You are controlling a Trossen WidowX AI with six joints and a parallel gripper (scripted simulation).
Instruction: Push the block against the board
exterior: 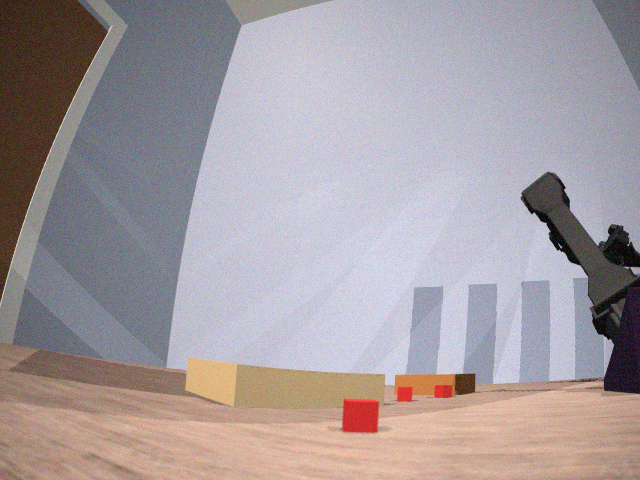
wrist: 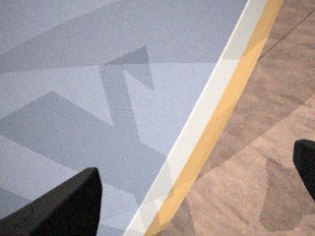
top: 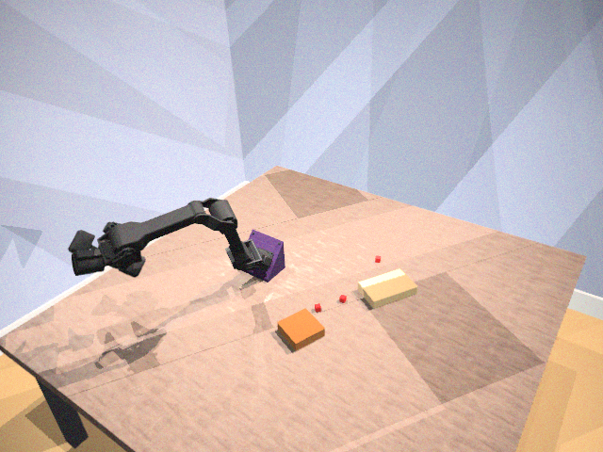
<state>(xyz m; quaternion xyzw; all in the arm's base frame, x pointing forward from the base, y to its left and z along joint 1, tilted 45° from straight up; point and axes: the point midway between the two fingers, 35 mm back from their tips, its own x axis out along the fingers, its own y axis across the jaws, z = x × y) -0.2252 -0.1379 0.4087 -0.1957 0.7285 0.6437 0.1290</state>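
Right now my gripper tip is 520 mm short of the square block, 220 mm to the right of it and 210 mm above it. Also, from my gripper tip: cream board: 650 mm ahead, 510 mm to the left, 210 mm below.
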